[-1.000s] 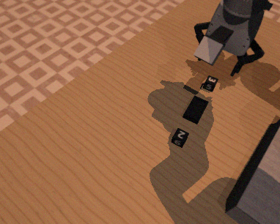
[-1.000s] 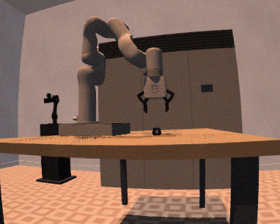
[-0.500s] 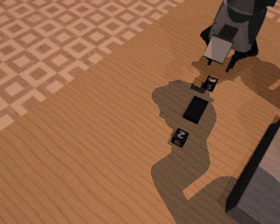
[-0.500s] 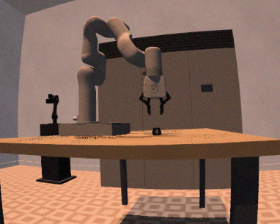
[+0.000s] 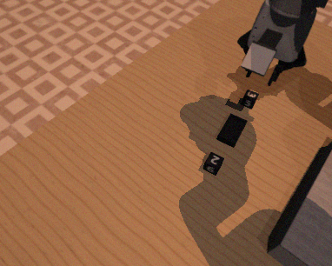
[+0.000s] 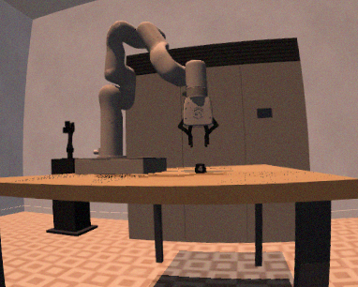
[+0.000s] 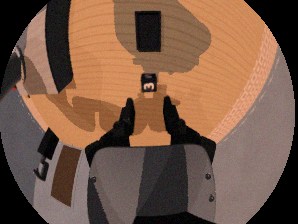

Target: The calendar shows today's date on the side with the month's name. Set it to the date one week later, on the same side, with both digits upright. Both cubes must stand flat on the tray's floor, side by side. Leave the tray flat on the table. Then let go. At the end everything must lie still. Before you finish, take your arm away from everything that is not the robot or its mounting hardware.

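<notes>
The black cube is 90 mm below my hand. Round my hand: black digit cube: 210 mm to the left, 90 mm below, 30 mm behind.
</notes>
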